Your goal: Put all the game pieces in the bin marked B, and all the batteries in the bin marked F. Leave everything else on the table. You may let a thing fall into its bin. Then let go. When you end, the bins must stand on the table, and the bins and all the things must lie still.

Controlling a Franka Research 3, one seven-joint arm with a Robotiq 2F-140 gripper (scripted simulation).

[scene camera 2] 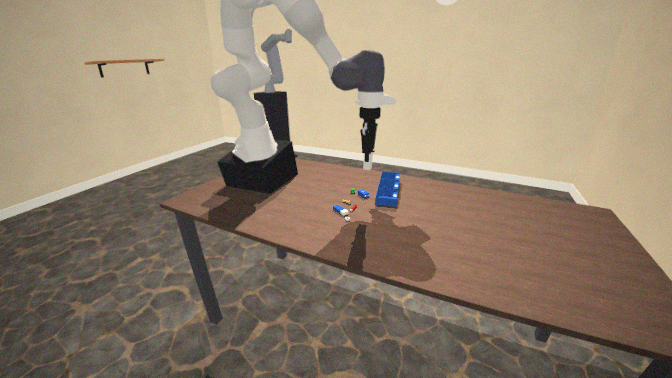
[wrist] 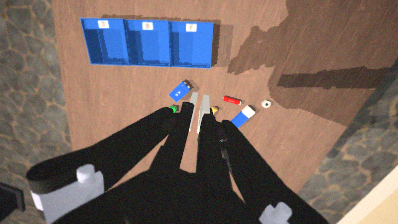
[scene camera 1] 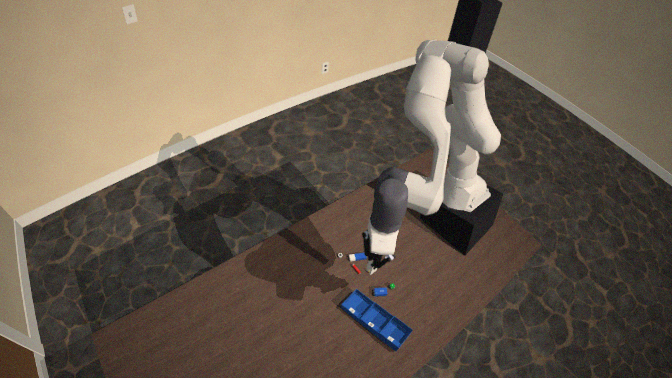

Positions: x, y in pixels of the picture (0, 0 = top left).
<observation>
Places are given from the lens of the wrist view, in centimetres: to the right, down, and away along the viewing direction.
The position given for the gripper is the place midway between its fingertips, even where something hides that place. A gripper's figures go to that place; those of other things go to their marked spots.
gripper (wrist: 198, 102): 0, -2, 21
blue bin block (wrist: 190, 43): -2, -15, 30
</observation>
